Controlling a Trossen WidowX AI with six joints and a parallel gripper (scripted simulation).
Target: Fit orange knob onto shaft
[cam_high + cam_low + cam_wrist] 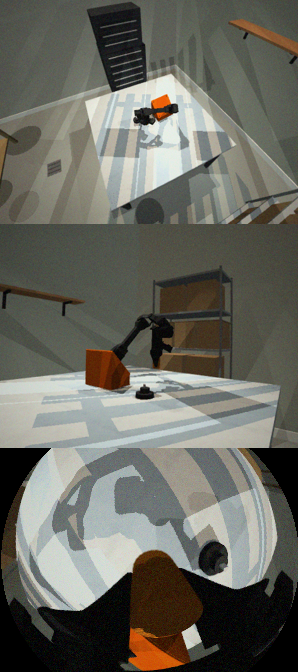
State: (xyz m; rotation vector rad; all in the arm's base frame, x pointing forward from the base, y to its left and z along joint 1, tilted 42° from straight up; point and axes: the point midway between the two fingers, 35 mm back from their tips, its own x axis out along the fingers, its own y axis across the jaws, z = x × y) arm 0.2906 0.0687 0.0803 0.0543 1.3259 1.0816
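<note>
My gripper tip is 60 mm short of the round pedestal, 160 mm to the left of it and 90 mm above it. Also, from my gripper tip: orange knob 40 mm above.
</note>
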